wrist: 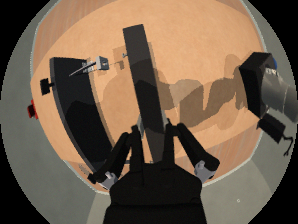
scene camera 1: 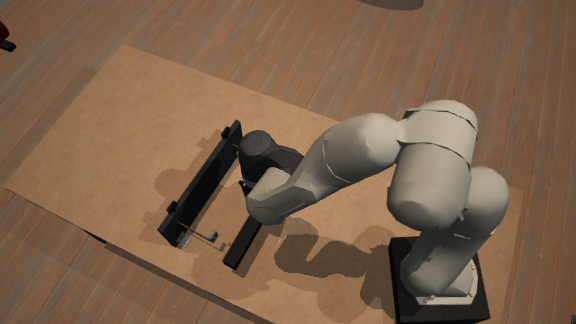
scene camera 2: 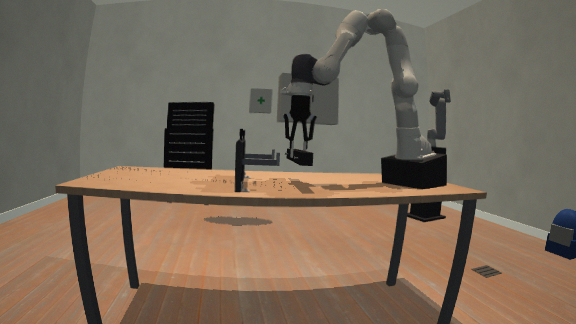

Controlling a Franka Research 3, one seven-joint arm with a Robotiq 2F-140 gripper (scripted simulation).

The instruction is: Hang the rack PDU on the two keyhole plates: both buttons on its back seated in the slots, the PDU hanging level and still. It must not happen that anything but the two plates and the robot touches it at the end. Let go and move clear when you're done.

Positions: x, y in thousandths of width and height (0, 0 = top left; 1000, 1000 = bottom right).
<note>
In view: my gripper (scene camera 2: 516, 486), a rack PDU (scene camera 1: 414, 770) and a black upright board (scene camera 1: 332, 640).
The rack PDU is seen too in the wrist view (wrist: 475, 301). My gripper shows as well in the wrist view (wrist: 512, 525). The black upright board is seen too in the wrist view (wrist: 253, 422).
</note>
